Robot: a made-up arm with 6 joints. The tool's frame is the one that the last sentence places. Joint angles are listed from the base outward.
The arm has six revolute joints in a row. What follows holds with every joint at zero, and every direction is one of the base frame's.
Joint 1 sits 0.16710 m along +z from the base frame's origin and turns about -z.
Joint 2 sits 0.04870 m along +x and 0.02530 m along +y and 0.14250 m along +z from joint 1 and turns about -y.
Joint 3 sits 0.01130 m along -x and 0.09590 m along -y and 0.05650 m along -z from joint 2 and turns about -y.
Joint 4 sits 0.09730 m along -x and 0.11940 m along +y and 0.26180 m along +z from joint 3 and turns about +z.
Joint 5 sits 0.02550 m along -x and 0.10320 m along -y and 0.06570 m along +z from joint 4 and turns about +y.
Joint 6 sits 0.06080 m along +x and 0.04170 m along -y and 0.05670 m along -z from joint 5 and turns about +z.
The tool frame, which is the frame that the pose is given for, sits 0.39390 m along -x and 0.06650 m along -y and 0.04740 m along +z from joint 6; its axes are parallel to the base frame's.
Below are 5 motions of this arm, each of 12 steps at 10 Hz.
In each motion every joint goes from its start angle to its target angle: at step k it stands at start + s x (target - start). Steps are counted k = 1, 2, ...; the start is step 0. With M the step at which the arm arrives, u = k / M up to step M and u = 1 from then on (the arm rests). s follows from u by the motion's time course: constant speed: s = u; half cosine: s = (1 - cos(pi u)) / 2; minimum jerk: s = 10 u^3 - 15 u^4 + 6 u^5.
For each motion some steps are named. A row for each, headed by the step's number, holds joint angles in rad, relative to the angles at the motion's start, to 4 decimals.
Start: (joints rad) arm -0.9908 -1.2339 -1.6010 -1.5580 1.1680 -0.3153
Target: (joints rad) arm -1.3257 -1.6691 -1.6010 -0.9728 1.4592 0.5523
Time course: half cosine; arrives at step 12
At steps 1, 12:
1: -0.0057 -0.0074 0.0000 0.0100 0.0050 0.0148
12: -0.3349 -0.4352 0.0000 0.5852 0.2912 0.8676

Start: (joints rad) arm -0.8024 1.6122 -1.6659 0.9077 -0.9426 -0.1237
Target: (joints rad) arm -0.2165 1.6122 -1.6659 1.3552 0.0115 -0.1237
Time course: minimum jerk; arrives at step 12
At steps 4, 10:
4: 0.1230 0.0000 0.0000 0.0939 0.2002 0.0000
10: 0.5651 0.0000 0.0000 0.4316 0.9202 0.0000

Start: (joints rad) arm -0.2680 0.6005 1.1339 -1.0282 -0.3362 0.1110
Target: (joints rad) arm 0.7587 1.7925 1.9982 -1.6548 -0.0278 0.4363
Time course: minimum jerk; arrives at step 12
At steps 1, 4, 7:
1: 0.0052 0.0061 0.0044 -0.0032 0.0016 0.0017
4: 0.2155 0.2502 0.1814 -0.1315 0.0647 0.0683
7: 0.6708 0.7788 0.5647 -0.4094 0.2015 0.2125

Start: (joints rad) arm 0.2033 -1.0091 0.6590 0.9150 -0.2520 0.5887
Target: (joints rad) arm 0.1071 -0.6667 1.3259 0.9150 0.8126 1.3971
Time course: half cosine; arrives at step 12
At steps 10, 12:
10: -0.0898 0.3195 0.6222 0.0000 0.9933 0.7542
12: -0.0962 0.3424 0.6669 0.0000 1.0646 0.8084

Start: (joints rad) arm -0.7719 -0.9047 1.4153 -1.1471 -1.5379 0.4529
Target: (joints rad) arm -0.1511 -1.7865 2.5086 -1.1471 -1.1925 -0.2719
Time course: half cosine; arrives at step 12
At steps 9, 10, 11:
9: 0.5299 -0.7527 0.9332 0.0000 0.2948 -0.6187
10: 0.5792 -0.8227 1.0201 0.0000 0.3223 -0.6762
11: 0.6102 -0.8668 1.0747 0.0000 0.3395 -0.7125

